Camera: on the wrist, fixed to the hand. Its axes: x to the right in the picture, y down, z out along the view.
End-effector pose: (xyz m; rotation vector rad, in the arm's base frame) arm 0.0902 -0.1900 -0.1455 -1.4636 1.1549 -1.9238
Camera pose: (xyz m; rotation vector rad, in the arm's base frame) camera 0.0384 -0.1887 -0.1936 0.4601 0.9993 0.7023
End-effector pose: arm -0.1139 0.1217 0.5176 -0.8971 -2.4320 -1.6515
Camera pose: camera -0.0962 0.0829 0.5740 -2.3850 0.6315 0.2486
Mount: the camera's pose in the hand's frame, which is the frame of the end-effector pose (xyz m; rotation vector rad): -0.0104 0.0458 -0.0529 0.0292 -0.7713 2.9730
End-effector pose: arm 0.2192 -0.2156 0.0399 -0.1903 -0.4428 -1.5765
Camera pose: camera 0.2729 -0.2268 -0.0047 -0.8242 -0.2314 1.4866
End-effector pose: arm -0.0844 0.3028 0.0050 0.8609 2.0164 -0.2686
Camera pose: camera -0.0850 0.3575 0.0499 2.0425 -1.1082 0.8823
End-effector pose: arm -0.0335 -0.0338 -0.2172 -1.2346 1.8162 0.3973
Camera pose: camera -0.0975 -0.0423 -0.1884 2.2370 1.2115 1.6712
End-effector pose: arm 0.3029 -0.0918 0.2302 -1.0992 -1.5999 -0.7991
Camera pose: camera 0.3654 -0.1247 0.2346 -2.0778 0.8160 1.6725
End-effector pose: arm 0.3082 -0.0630 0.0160 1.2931 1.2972 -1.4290
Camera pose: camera 0.3633 -0.0189 0.0208 0.8420 -1.3031 0.5204
